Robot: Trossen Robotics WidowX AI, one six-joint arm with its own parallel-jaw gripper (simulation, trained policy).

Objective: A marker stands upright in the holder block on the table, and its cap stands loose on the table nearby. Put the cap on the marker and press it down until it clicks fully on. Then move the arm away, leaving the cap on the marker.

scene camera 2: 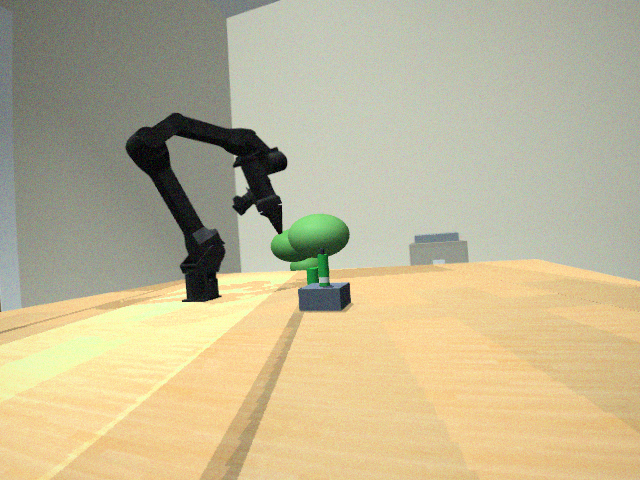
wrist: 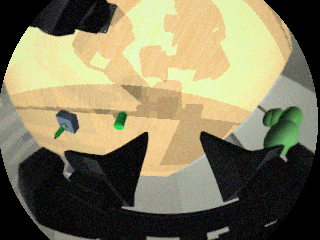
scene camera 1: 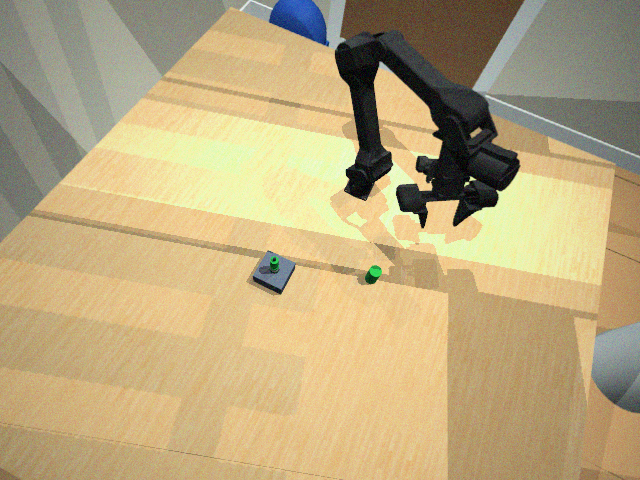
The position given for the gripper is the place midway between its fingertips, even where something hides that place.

In view: the gripper (scene camera 1: 438,226) and a grey-blue holder block (scene camera 2: 316,299).
The gripper also shows in scene camera 2 (scene camera 2: 280,232) and in the wrist view (wrist: 174,135).
